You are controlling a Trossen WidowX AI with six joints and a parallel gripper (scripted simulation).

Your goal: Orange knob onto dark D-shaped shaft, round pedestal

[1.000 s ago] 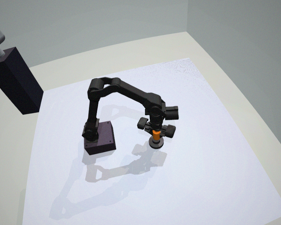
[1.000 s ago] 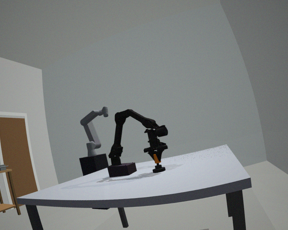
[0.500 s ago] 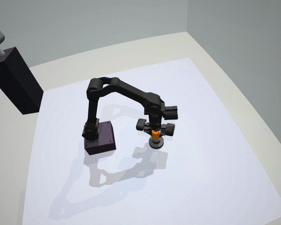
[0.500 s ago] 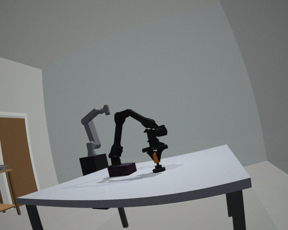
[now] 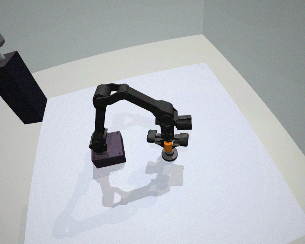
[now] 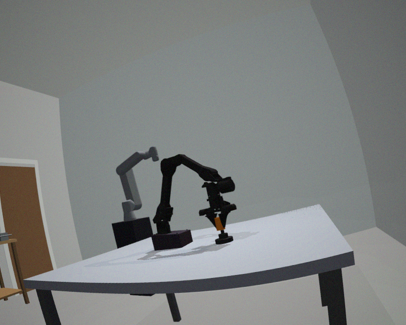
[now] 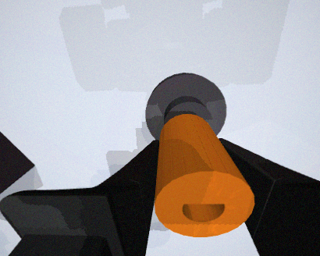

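Right now my gripper tip is 40 mm above the pedestal. Round my gripper tip: orange knob (20 mm above).
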